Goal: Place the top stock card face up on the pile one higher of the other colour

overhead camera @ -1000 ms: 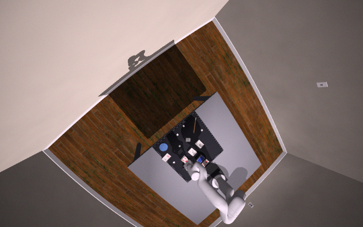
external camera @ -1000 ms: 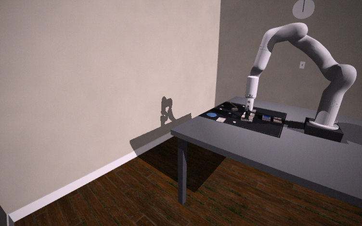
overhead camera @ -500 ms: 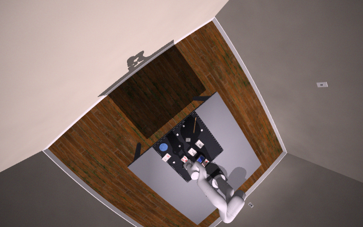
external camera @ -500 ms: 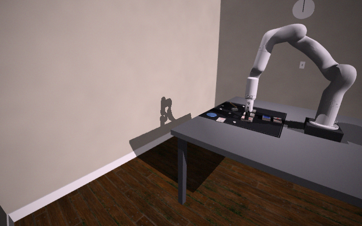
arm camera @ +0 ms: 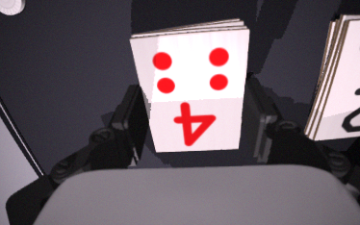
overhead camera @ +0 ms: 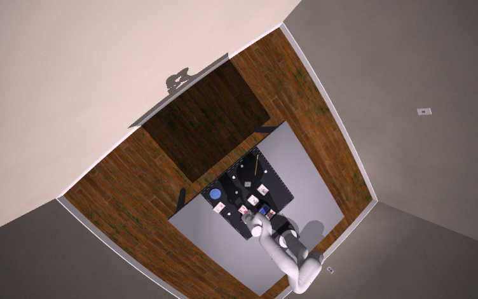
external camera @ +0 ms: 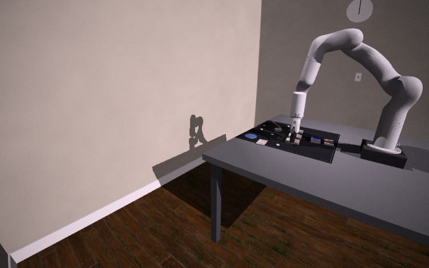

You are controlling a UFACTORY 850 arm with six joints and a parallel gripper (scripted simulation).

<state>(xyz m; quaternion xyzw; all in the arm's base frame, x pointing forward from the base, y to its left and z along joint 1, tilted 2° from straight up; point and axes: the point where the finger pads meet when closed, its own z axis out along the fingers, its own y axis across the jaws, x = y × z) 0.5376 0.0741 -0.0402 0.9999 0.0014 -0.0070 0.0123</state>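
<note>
Now: the red 4 card 1 cm below my hand. Round my hand: black card cloth: 3 cm ahead, 13 cm to the right, 4 cm below; then black 5: 2 cm below; then black 2: 12 cm to the right, 2 cm below.
</note>
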